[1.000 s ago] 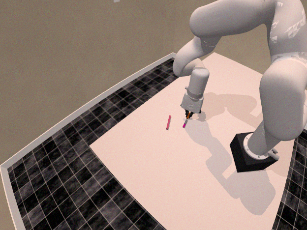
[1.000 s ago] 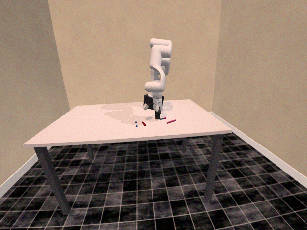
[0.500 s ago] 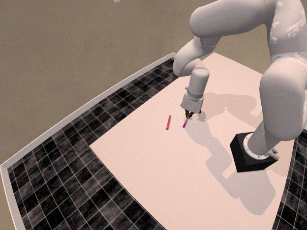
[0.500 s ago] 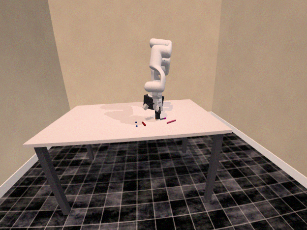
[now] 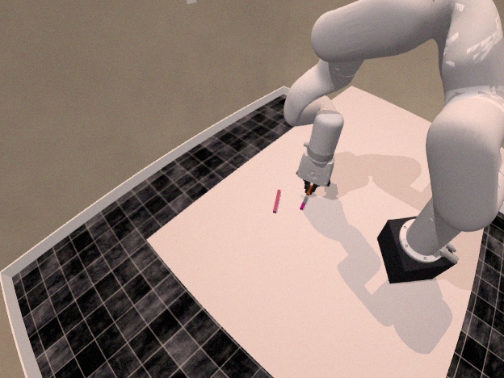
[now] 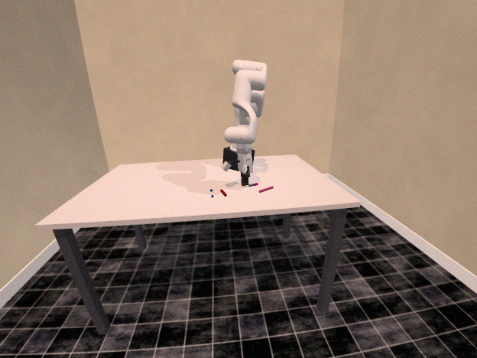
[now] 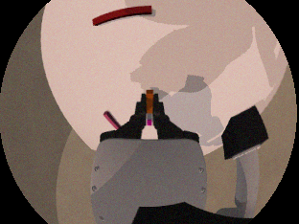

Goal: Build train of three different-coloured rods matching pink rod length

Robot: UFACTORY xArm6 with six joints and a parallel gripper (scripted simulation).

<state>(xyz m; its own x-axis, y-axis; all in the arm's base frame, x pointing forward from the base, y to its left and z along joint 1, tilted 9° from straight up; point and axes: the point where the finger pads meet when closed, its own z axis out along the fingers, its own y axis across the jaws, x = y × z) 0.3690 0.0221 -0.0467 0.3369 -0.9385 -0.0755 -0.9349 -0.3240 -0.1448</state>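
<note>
My hand is 20 mm above the orange rod. From my hand the other things lie so: magenta rod 60 mm to the left, 30 mm below, 20 mm behind; grey rod 40 mm to the left, 30 mm below, 10 mm behind; pink rod 110 mm to the left, 50 mm ahead, 30 mm below.
</note>
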